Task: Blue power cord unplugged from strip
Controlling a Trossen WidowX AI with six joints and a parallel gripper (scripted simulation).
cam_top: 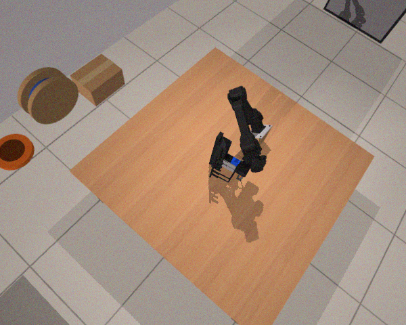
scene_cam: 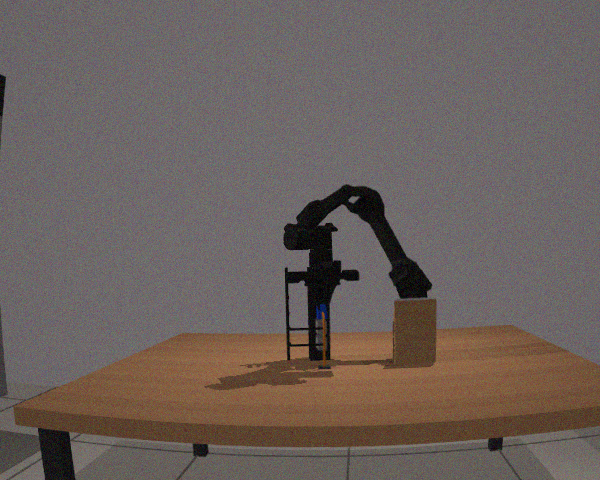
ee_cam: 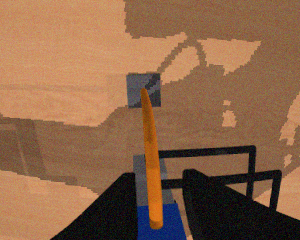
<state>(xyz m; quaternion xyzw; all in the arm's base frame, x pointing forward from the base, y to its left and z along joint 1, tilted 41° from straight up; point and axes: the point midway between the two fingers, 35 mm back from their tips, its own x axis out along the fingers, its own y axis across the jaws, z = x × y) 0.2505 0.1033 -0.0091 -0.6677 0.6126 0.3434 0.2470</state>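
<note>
The blue plug lies 70 mm to the right of my gripper tip and 10 mm ahead of it.
</note>
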